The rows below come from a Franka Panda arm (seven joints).
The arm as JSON. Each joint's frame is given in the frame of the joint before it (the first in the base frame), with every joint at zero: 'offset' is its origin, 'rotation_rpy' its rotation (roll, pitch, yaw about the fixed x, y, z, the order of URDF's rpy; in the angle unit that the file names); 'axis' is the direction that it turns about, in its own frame. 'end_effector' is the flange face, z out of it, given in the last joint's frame.
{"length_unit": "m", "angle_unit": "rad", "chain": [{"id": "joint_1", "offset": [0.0, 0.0, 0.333], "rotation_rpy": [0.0, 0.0, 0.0], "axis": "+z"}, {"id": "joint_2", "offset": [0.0, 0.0, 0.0], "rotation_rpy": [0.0, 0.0, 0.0], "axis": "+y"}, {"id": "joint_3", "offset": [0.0, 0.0, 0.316], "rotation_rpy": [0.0, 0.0, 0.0], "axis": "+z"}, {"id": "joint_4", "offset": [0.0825, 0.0, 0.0], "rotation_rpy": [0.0, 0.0, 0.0], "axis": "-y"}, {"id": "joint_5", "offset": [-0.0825, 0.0, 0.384], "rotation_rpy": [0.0, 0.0, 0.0], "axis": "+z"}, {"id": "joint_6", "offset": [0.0, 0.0, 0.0], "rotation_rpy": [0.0, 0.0, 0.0], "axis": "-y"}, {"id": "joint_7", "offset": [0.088, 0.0, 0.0], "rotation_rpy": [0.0, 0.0, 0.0], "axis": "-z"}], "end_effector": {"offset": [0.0, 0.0, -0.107], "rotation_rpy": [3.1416, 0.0, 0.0]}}
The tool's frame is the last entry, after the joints.
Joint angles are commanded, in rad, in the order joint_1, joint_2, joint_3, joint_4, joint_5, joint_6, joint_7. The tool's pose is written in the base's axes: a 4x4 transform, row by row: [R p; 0 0 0 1], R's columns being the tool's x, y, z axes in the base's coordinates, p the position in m. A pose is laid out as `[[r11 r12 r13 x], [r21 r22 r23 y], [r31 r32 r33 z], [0 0 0 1]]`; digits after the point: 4 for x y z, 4 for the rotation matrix.
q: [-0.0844 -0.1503 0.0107 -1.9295 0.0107 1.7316 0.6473]
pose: [[0.7487 -0.6612 -0.0468 0.5085], [-0.6615 -0.7499 0.0125 -0.0363], [-0.0433 0.0216 -0.9988 0.5480], [0 0 0 1]]
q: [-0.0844 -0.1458 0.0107 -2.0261 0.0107 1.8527 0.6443]
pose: [[0.7506 -0.6602 -0.0269 0.5103], [-0.6602 -0.7510 0.0107 -0.0366], [-0.0273 0.0097 -0.9996 0.5099], [0 0 0 1]]
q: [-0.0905 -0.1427 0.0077 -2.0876 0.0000 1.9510 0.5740]
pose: [[0.7919 -0.6106 0.0060 0.5112], [-0.6106 -0.7919 -0.0016 -0.0423], [0.0057 -0.0024 -1.0000 0.4875], [0 0 0 1]]
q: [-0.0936 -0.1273 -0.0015 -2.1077 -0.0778 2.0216 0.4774]
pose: [[0.8565 -0.5150 0.0355 0.5164], [-0.5116 -0.8560 -0.0735 -0.0538], [0.0682 0.0448 -0.9967 0.4765], [0 0 0 1]]
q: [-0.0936 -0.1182 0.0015 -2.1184 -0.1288 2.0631 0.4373]
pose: [[0.8878 -0.4569 0.0552 0.5200], [-0.4485 -0.8858 -0.1189 -0.0548], [0.1032 0.0808 -0.9914 0.4708], [0 0 0 1]]
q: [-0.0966 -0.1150 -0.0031 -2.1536 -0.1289 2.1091 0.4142]
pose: [[0.8964 -0.4389 0.0623 0.5179], [-0.4302 -0.8952 -0.1168 -0.0579], [0.1071 0.0779 -0.9912 0.4567], [0 0 0 1]]
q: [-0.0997 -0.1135 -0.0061 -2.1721 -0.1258 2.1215 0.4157]
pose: [[0.8938 -0.4451 0.0544 0.5153], [-0.4374 -0.8922 -0.1126 -0.0605], [0.0987 0.0768 -0.9921 0.4483], [0 0 0 1]]
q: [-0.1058 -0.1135 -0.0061 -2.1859 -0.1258 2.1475 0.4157]
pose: [[0.8911 -0.4489 0.0661 0.5147], [-0.4404 -0.8907 -0.1126 -0.0632], [0.1094 0.0712 -0.9914 0.4442], [0 0 0 1]]
